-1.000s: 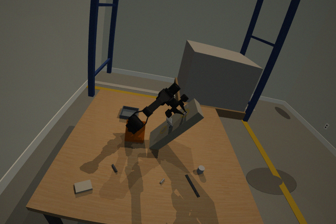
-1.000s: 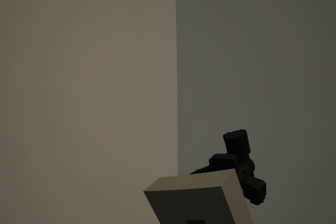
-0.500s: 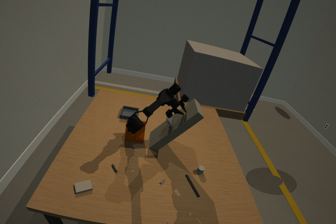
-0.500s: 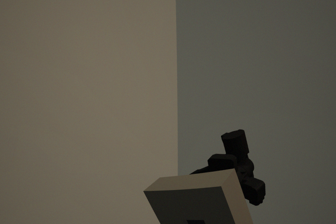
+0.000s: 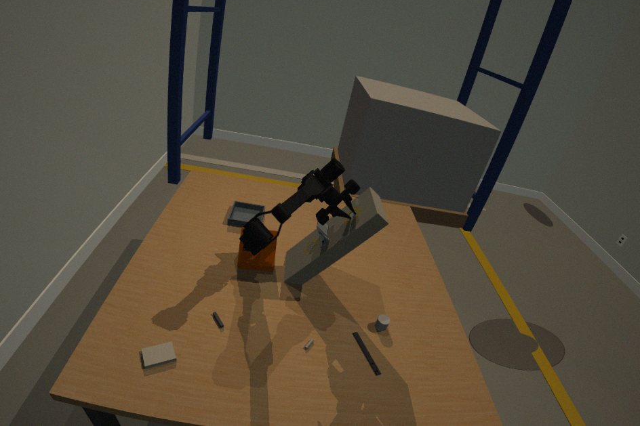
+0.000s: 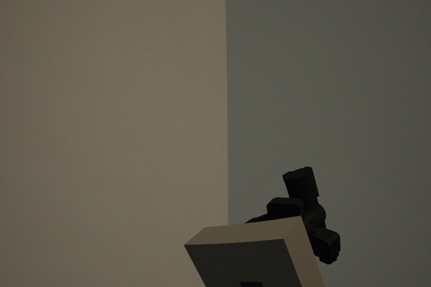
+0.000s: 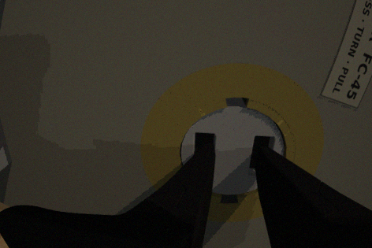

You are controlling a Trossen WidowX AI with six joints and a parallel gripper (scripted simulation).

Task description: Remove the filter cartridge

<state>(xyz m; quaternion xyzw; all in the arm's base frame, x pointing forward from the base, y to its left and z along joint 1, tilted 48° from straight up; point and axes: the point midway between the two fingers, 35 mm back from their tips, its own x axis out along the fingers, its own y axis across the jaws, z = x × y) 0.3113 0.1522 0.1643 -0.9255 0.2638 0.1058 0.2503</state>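
Right now the grey filter cartridge is 1 cm ahead of my gripper tip and 1 cm below it. The rest, counted from my gripper tip: short dark bar: 42 cm behind, 29 cm to the right, 28 cm below; tiny light piece: 13 cm behind, 35 cm to the right, 28 cm below; grey tray: 39 cm behind, 31 cm to the left, 28 cm below.
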